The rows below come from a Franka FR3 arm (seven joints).
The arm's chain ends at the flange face. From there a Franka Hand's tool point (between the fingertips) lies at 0.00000 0.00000 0.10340 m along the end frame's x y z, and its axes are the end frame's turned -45 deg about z.
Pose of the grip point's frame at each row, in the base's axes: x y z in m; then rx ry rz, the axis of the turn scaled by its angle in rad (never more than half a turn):
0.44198, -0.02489, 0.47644, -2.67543, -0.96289, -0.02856
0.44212, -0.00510, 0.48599, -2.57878, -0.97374, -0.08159
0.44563, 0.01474, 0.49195, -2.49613, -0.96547, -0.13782
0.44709, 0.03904, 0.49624, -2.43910, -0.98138, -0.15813
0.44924, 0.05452, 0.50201, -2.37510, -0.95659, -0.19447
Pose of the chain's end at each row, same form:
0.45035, -0.05414, 0.57526, -2.85224, 0.13481, 0.13755
0.45028, -0.04340, 0.58169, -2.76020, 0.08740, 0.12995
0.45284, -0.03179, 0.58401, -2.67315, 0.06319, 0.11362
0.45505, -0.01185, 0.58590, -2.62476, 0.02668, 0.11524
0.45682, -0.00276, 0.58776, -2.55232, 0.02506, 0.10987

